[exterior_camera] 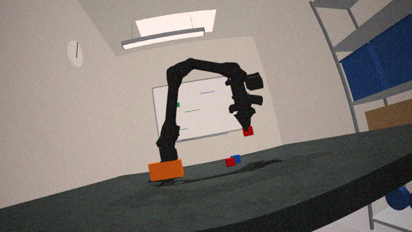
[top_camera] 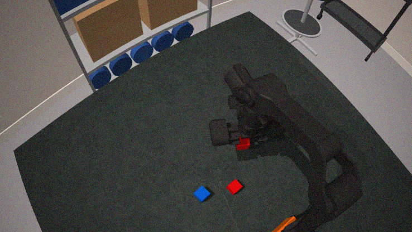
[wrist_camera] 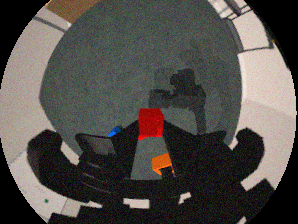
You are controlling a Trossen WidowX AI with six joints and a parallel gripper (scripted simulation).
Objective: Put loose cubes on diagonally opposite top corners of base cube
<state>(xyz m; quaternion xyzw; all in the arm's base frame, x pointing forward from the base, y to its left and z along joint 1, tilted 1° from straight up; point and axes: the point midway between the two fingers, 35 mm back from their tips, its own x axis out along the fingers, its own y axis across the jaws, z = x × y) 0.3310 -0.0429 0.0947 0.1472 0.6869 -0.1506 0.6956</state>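
Right now the blue cube is 5 cm behind my gripper tip, 16 cm to the left of it and 11 cm below it.
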